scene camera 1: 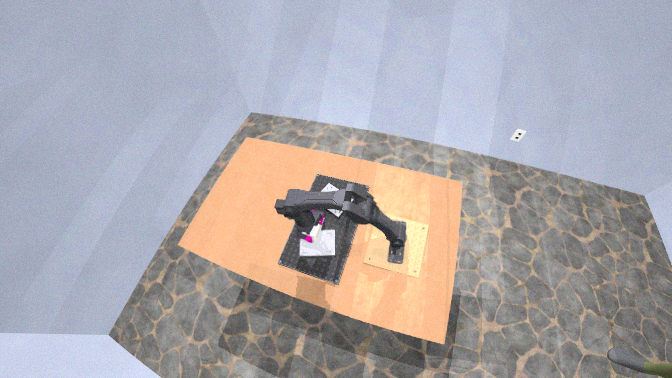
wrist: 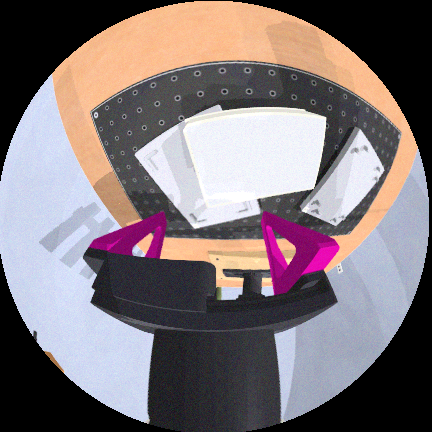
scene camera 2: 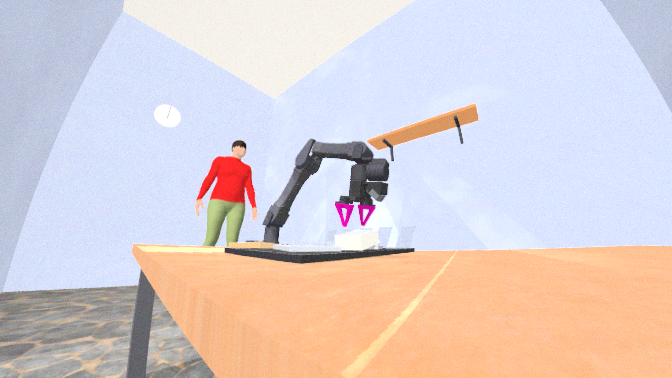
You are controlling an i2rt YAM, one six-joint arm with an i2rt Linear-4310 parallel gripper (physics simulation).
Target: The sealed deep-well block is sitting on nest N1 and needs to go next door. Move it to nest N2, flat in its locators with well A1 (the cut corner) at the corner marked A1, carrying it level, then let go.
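Frame: origin at the arm's base, x right, y ahead, z up, level; metres.
Where they show: gripper, fingertip midpoint: [scene camera 1: 315,233] [wrist: 213,216] [scene camera 2: 354,226]; arm's base at its link origin: [scene camera 1: 397,241] [wrist: 252,272] [scene camera 2: 270,245].
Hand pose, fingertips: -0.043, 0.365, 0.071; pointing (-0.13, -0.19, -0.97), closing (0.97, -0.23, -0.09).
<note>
Each offset is from my fingertips to the top centre of the thing, as dx, dy, dz. Level surfaces: height alone.
The sealed block @(+0.052, +0.039, -0.014) [scene camera 1: 316,232] [scene camera 2: 355,241] [wrist: 257,155] is cream with a flat white top. It stands upright on the dark board's side of the table, its base hidden in the wrist view; I cannot tell which nest is under it. One pale nest plate @(-0.022, -0.002, -0.057) [scene camera 1: 322,247] [scene camera 2: 305,247] [wrist: 172,180] with L-shaped locators is partly covered by the block in the wrist view. Another pale plate @(+0.217, -0.030, -0.053) [scene camera 1: 330,188] [wrist: 350,175] with small locators lies to the right there. The N1, N2 and A1 marks are not readable. My gripper [scene camera 1: 315,229] [scene camera 2: 354,224] [wrist: 213,216] is open and empty, its magenta fingertips above the block.
The dark perforated board @(+0.089, -0.018, -0.074) [scene camera 1: 320,270] [scene camera 2: 302,259] [wrist: 150,90] lies on the wooden table @(dz -0.088) [scene camera 1: 225,200] [scene camera 2: 500,310]. The arm's base stands on a light mounting plate [scene camera 1: 420,245]. A wall shelf [scene camera 2: 425,127] and a person in red [scene camera 2: 232,180] are in the background.
</note>
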